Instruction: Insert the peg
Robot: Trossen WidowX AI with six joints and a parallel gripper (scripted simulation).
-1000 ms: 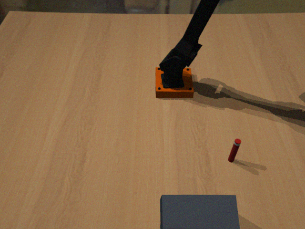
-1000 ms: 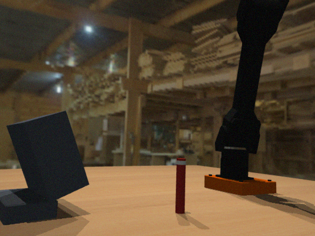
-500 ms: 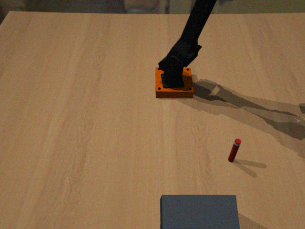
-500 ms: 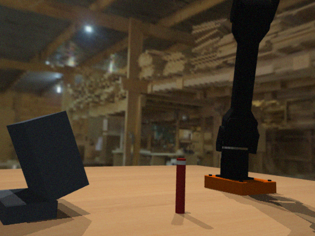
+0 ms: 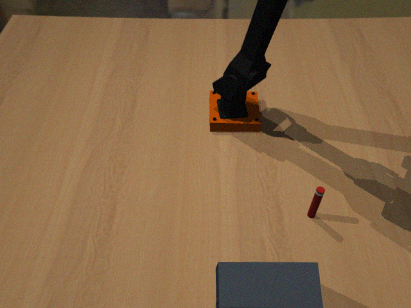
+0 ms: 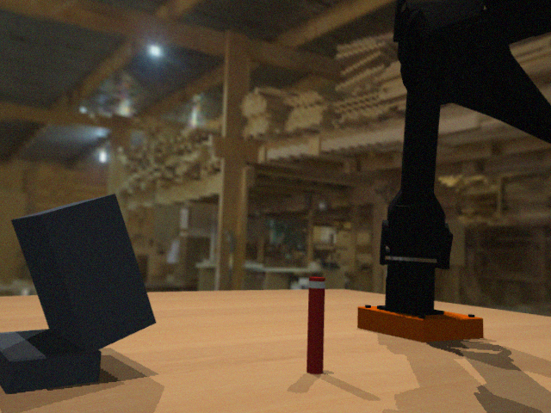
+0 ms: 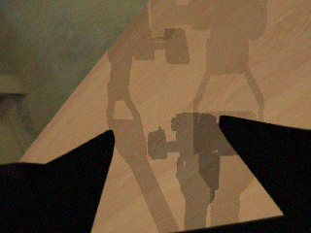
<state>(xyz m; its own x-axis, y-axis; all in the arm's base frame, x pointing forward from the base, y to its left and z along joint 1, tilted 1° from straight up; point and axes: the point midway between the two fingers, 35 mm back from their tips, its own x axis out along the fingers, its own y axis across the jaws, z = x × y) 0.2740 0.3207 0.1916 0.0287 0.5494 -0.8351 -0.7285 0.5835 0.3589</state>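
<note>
Now: gripper tip 240 mm to the left of the round red peg, 130 mm above it and 10 mm short of it. Also, from my gripper tip: sloped panel 370 mm to the right, 170 mm ahead, 100 mm below; low foot 370 mm to the right, 190 mm ahead, 170 mm below.
</note>
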